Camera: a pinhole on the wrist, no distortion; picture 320 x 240 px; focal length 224.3 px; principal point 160.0 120.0 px. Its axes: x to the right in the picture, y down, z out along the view. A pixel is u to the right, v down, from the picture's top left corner.
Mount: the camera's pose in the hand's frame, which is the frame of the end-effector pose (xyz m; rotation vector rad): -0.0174 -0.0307 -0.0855 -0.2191 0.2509 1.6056
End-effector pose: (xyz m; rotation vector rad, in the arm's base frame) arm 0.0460 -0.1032 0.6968 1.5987 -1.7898 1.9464
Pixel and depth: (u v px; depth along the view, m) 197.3 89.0 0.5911
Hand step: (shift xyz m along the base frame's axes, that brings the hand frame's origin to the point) 0.0961 -0.4558 -0.2154
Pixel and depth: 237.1 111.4 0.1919
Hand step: -0.0024 -0.0823 -0.0860
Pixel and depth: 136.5 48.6 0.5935
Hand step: 0.1649 -0.5075 -0.0427
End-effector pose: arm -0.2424 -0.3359 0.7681 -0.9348 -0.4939 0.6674
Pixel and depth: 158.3 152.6 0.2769
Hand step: -0.1691 0.0837 0.0469
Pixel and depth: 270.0 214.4 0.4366
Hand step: -0.4109 0.1329 -0.1320
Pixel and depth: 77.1 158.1 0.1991
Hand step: -0.1005 0.0215 0.0980
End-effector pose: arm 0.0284 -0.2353 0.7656 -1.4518 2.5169 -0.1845
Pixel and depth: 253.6 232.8 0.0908
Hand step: 0.0034 0.0702 0.0102
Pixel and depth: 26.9 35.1 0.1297
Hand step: 0.0511 -0.0639 -0.0484
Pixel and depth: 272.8 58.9 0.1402
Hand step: -0.0687 0.0235 -0.0461
